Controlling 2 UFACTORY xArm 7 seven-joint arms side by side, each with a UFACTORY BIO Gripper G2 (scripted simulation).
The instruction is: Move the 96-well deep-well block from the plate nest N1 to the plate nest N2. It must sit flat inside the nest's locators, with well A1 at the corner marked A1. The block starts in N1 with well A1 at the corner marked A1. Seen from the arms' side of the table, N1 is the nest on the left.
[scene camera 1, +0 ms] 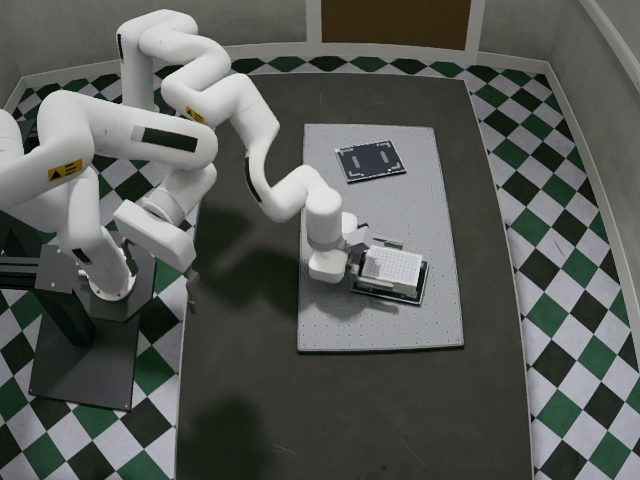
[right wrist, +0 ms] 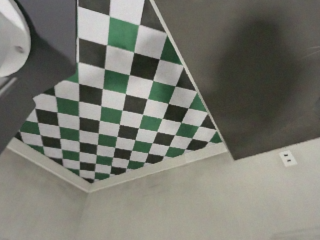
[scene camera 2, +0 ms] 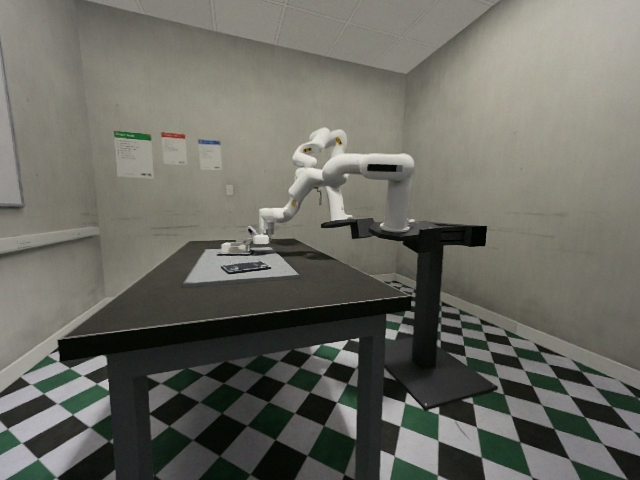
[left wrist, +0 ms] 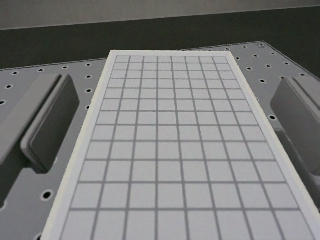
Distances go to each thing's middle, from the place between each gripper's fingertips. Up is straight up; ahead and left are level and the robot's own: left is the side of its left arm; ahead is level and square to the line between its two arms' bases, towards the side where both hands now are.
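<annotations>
Left hand: 20 mm above the white deep-well block [scene camera 1: 402, 268] and 10 mm short of it. Counted from my right hand, the block is 250 mm below, 470 mm ahead and 160 mm to the left.
</annotations>
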